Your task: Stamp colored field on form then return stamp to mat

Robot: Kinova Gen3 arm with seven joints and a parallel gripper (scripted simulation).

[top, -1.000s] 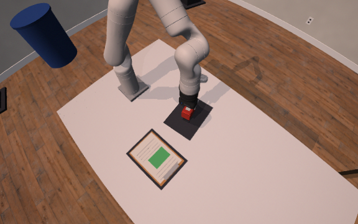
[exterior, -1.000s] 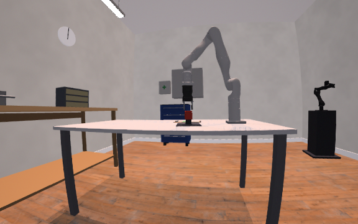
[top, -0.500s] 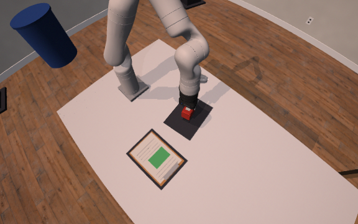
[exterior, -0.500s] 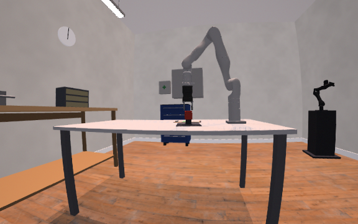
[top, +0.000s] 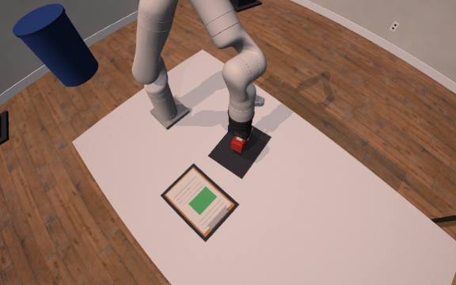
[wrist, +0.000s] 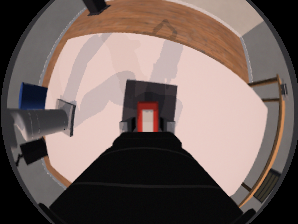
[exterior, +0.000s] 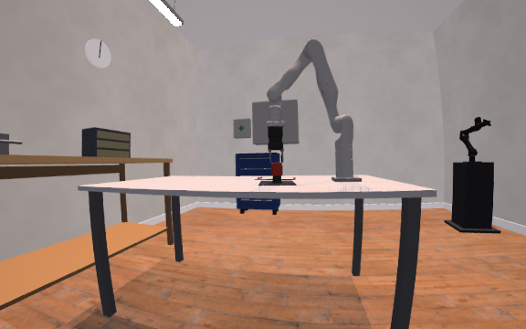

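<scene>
Right now my hand is 70 mm above the red stamp. Also, from my hand: dark mat (120 mm below); then form (110 mm ahead, 260 mm to the right, 120 mm below).
</scene>
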